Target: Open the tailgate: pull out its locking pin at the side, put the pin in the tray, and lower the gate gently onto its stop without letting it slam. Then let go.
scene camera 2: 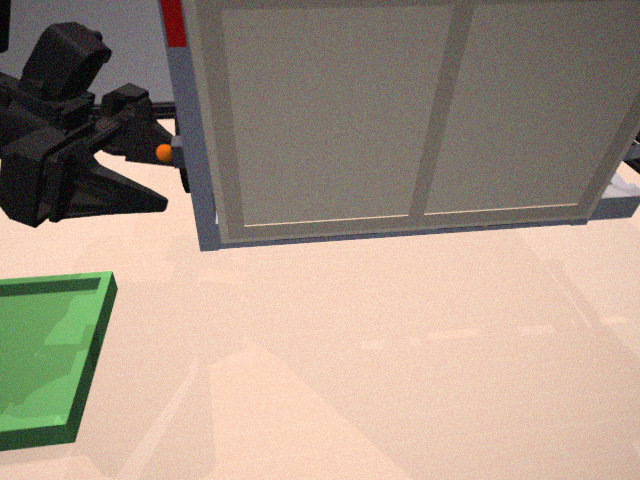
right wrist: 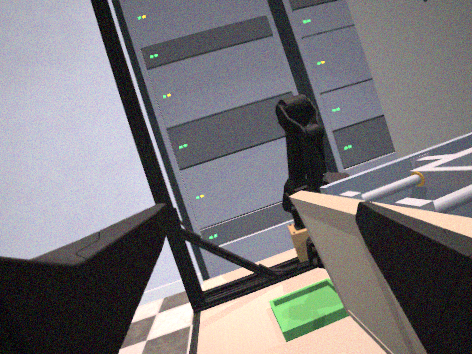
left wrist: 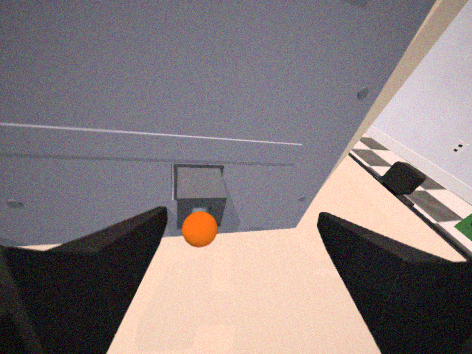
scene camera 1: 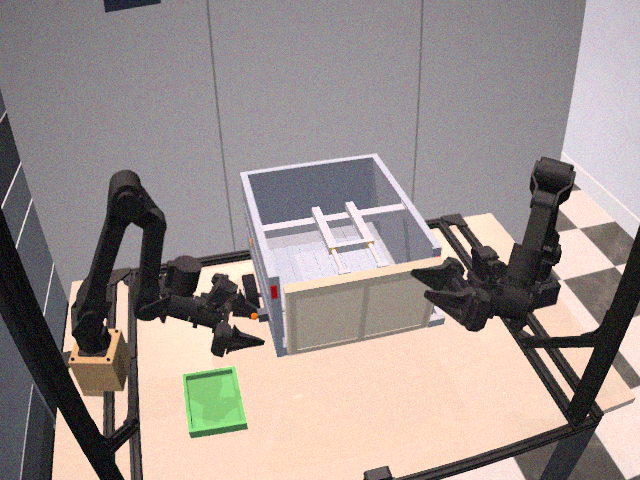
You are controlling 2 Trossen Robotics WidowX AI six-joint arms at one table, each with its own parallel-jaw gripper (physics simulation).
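Places are measured from the left arm's base along level axes (x back, y left, z down), in centimetres.
Where they show: left gripper, between the fingertips: [scene camera 2: 185, 183] [left wrist: 243, 216] [scene camera 1: 265, 329]; right gripper, between the fingertips: [right wrist: 261, 211] [scene camera 1: 417, 282]; left arm's base, origin of its link: [right wrist: 304, 225] [scene camera 1: 94, 345].
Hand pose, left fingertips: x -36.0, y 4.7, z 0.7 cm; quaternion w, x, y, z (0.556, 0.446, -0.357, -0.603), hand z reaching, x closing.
Things, the pixels of their centre, and the offset from my left fingertips. "pt": a spot on its surface instead. Level surfaces: height alone.
- locking pin's orange ball head, middle of its body: [left wrist: 200, 229] [scene camera 2: 165, 153] [scene camera 1: 254, 316] dx +2.2, dy +2.3, dz -1.5 cm
- grey block, a spot on its surface: [left wrist: 201, 186] pt dx +0.8, dy +2.6, dz -2.6 cm
- green tray, middle of its body: [scene camera 2: 18, 351] [scene camera 1: 213, 401] [right wrist: 309, 306] dx +11.3, dy -11.4, dz +9.1 cm
- grey truck bed, a spot on its surface: [scene camera 1: 258, 227] pt dx +0.2, dy +10.5, dz -17.8 cm
- black wheel, middle of its body: [scene camera 1: 251, 296] dx +4.1, dy +16.0, dz +5.0 cm
- table, height of its surface: dz +10.2 cm
- red marker, a spot on its surface: [scene camera 1: 273, 291] pt dx -2.8, dy -5.1, dz -14.5 cm
The tailgate [scene camera 1: 330, 316] [scene camera 2: 330, 113] [right wrist: 345, 250] stands upright, closing the truck bed's front end. The locking pin's orange ball head [scene camera 1: 253, 316] [scene camera 2: 164, 152] [left wrist: 199, 229] sticks out of a grey block [left wrist: 201, 186] on the bed's side. My left gripper [scene camera 1: 260, 326] [scene camera 2: 170, 175] [left wrist: 243, 216] is open, with the ball between its spread fingers, nearer one finger and not gripped. The green tray [scene camera 1: 214, 400] [scene camera 2: 46, 356] [right wrist: 310, 310] holds no pin. My right gripper [scene camera 1: 419, 283] [right wrist: 261, 211] is open at the tailgate's right end; in the right wrist view the gate's top edge passes between its fingers.
The grey truck bed [scene camera 1: 258, 227] stands behind the gate, with white rails [scene camera 1: 323, 229] inside. A black wheel [scene camera 1: 250, 289] is beside the left gripper. Black frame bars [scene camera 1: 550, 356] run along the table [scene camera 1: 387, 403]. A red marker [scene camera 1: 273, 291] is on the bed's corner.
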